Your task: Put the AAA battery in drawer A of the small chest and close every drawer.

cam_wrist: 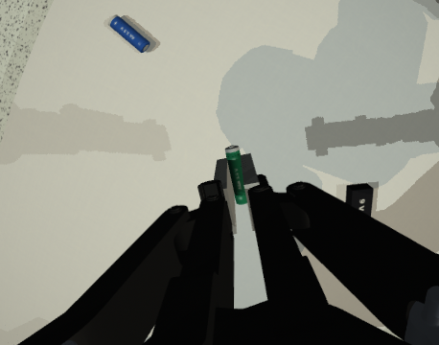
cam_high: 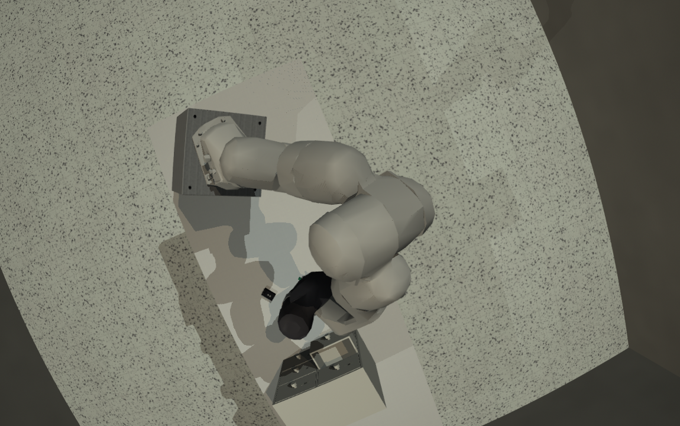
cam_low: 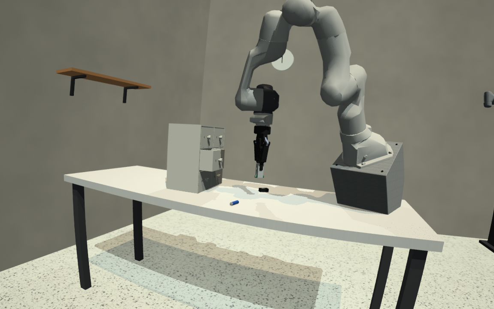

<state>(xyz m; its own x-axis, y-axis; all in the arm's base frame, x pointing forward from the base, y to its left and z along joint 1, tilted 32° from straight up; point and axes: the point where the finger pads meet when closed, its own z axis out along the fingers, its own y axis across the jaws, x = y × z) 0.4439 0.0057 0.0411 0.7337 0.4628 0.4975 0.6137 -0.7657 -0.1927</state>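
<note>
My hand is 30 mm above the thin green battery. Round my hand: thicker blue battery (160 mm to the left, 130 mm below, 60 mm ahead); small black block (170 mm to the right, 120 mm below).
</note>
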